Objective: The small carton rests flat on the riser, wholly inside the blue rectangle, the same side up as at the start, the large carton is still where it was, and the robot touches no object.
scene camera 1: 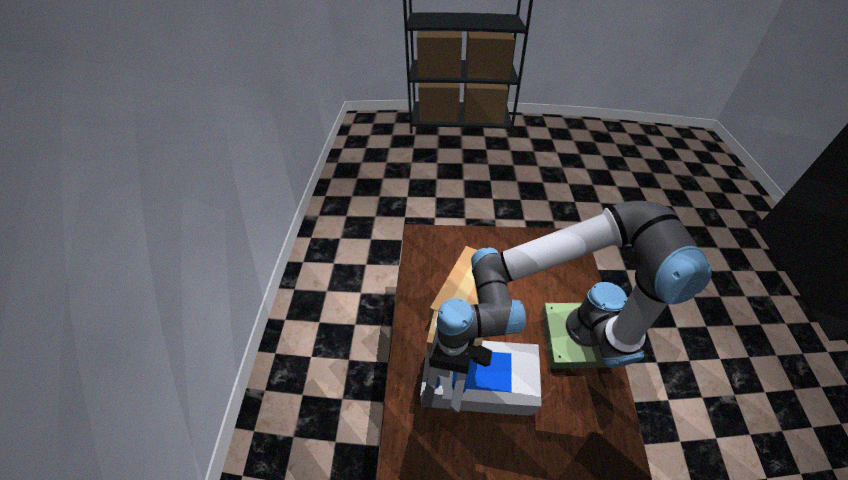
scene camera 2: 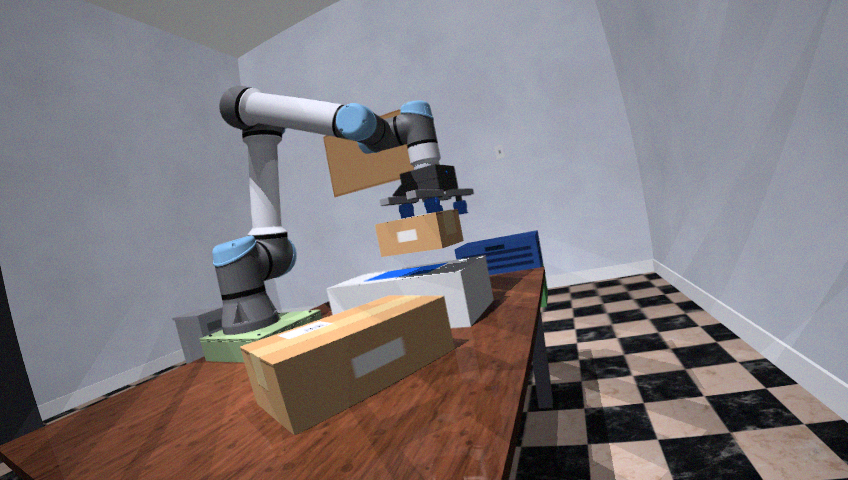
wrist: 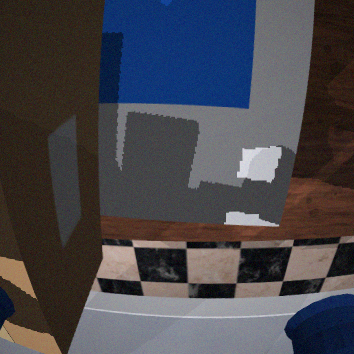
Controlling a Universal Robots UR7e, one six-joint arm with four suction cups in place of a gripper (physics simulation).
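Pixels of known places: end effector, tool point: [wrist: 163, 242]; arm's base, origin of the base link: [scene camera 1: 586, 327] [scene camera 2: 251, 325].
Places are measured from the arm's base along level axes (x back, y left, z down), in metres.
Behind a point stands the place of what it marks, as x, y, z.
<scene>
My gripper [scene camera 1: 452, 369] {-0.442, 0.293, -0.175} [scene camera 2: 432, 206] is shut by suction on the small carton [scene camera 2: 410, 234] {-0.457, 0.150, -0.152} [wrist: 50, 150] {-0.426, 0.253, -0.161}. It holds the carton roughly level above the riser [scene camera 1: 526, 368] {-0.213, 0.220, -0.060} [scene camera 2: 477, 291] {-0.527, 0.262, 0.006} [wrist: 280, 75] {-0.403, 0.344, -0.060}, with a visible gap underneath. The blue rectangle [scene camera 1: 498, 371] {-0.298, 0.248, -0.060} [scene camera 2: 407, 273] {-0.370, 0.227, -0.060} [wrist: 185, 55] {-0.403, 0.285, -0.060} lies on the riser's top; the carton hides part of it in the wrist view. The carton is hidden under the tool in scene camera 1. The large tan carton [scene camera 1: 457, 282] {-0.489, -0.062, -0.038} [scene camera 2: 315, 389] {-0.501, -0.197, 0.014} lies on the table beside the riser, apart from the gripper.
The wooden table [scene camera 1: 422, 237] {-0.694, -0.325, 0.060} [scene camera 2: 178, 416] {-0.230, -0.299, 0.060} carries the arm's green base plate [scene camera 1: 556, 342] {-0.106, 0.080, 0.002} [scene camera 2: 223, 350] {-0.018, -0.101, 0.030}. A blue crate [scene camera 2: 505, 252] stands behind the riser in scene camera 2. A shelf rack [scene camera 1: 467, 22] with brown boxes stands at the far wall.
</scene>
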